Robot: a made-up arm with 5 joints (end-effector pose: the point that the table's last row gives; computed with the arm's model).
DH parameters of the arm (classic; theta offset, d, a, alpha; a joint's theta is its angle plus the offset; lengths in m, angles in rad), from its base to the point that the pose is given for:
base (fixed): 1.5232 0 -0.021 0
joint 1: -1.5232 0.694 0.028 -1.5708
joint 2: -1.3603 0 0.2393 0
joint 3: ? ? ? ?
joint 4: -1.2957 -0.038 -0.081 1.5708
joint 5: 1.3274 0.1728 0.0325 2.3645
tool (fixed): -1.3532 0.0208 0 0
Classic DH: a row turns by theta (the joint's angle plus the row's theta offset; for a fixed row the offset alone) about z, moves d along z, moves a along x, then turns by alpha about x.
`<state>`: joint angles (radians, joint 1 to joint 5).
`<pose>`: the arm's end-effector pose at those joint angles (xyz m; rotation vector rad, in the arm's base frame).
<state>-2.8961 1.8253 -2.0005 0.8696 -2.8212</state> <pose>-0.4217 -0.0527 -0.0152 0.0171 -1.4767 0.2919</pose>
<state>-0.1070 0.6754 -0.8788 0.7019 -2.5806</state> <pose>0.4162 -0.1396 0.2511 1.6923 -0.3424 2.3500</pose>
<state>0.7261 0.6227 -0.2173 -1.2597 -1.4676</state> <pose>0.2588 0.1335 0.3259 0.2787 -1.4235 2.6563</pose>
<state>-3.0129 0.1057 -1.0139 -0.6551 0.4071</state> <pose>-0.6896 -0.1065 0.8155 2.8711 -0.0297 1.2378</pose>
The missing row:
joint 3: -0.4856 0 -0.4676 0
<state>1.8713 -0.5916 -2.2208 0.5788 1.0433</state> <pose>-0.0055 0.0100 1.5545 2.2821 -1.1567 -0.2516</pose>
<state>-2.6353 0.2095 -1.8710 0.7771 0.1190</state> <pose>-0.6379 -0.3655 1.0280 -1.9408 -0.2731 -1.6154</pose>
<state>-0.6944 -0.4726 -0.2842 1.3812 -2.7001</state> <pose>0.2192 -0.2990 0.5050 1.5392 -0.7775 1.9237</pose>
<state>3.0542 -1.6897 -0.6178 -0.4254 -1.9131</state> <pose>-0.0385 0.0507 1.2819 -0.8481 1.9296 0.2883</pose>
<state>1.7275 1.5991 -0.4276 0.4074 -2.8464</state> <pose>0.1105 -0.2701 0.2528 -1.7646 -1.6971 -0.6235</pose>
